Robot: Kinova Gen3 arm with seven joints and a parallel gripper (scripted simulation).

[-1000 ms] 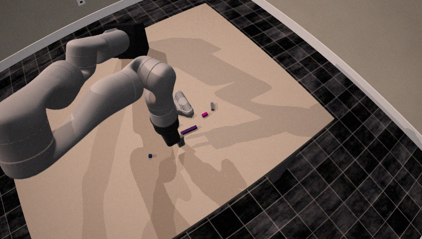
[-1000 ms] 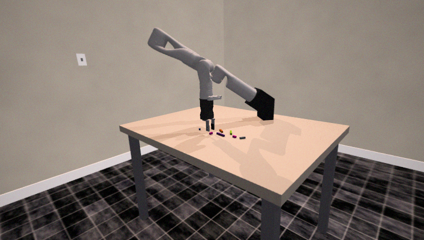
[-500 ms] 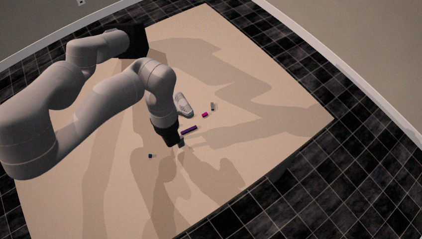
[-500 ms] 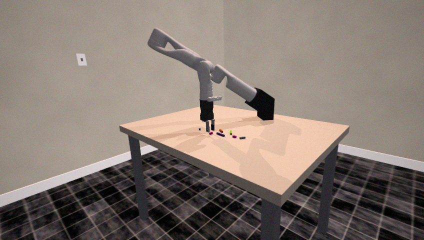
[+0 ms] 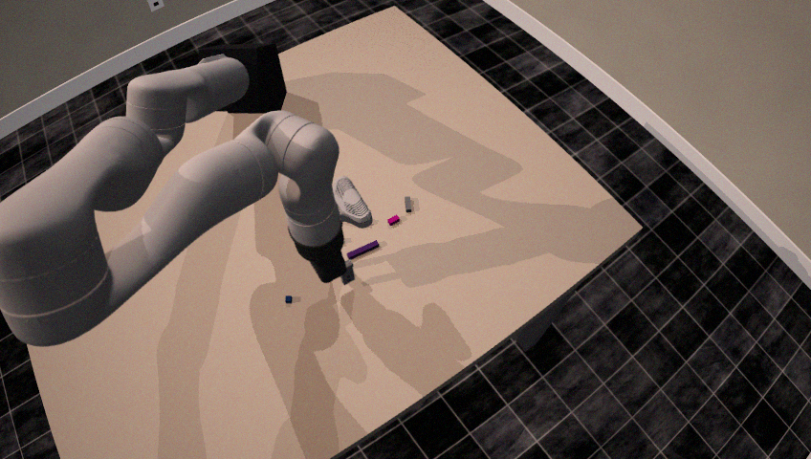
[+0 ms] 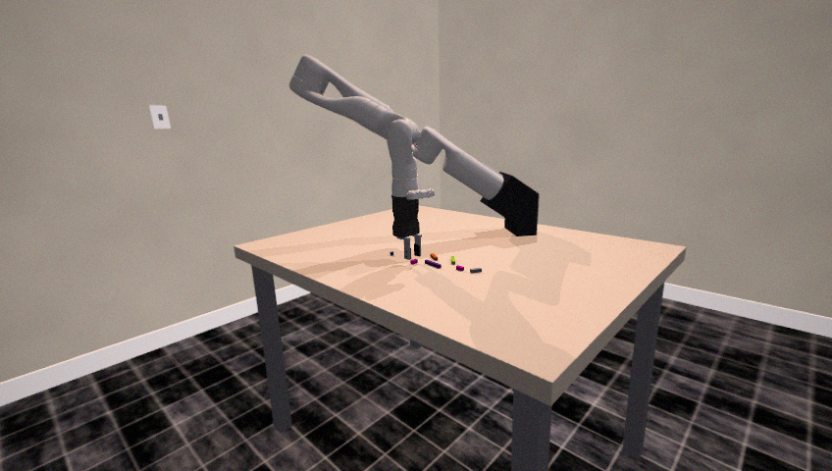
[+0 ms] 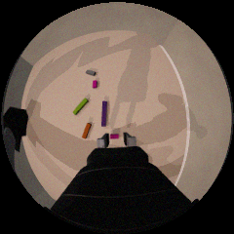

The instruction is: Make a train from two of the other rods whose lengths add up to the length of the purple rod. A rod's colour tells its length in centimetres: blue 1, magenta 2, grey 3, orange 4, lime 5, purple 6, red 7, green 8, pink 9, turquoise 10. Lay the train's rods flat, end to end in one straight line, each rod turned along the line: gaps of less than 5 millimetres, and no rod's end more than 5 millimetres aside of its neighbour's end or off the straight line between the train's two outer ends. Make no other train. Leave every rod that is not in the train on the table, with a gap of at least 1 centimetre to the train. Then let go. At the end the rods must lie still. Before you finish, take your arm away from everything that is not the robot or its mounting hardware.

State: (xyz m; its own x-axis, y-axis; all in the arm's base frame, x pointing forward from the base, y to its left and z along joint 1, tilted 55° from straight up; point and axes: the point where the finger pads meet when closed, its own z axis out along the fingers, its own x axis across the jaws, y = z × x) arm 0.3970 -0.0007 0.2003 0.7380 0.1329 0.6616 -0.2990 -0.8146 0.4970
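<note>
Right now the purple rod is 6 cm to the left of my hand and 3 cm below it. Round my hand: lime rod (10 cm to the left, 5 cm behind, 3 cm below); orange rod (6 cm behind, 4 cm to the left, 3 cm below); small blue rod (10 cm to the right, 5 cm behind, 3 cm below).
</note>
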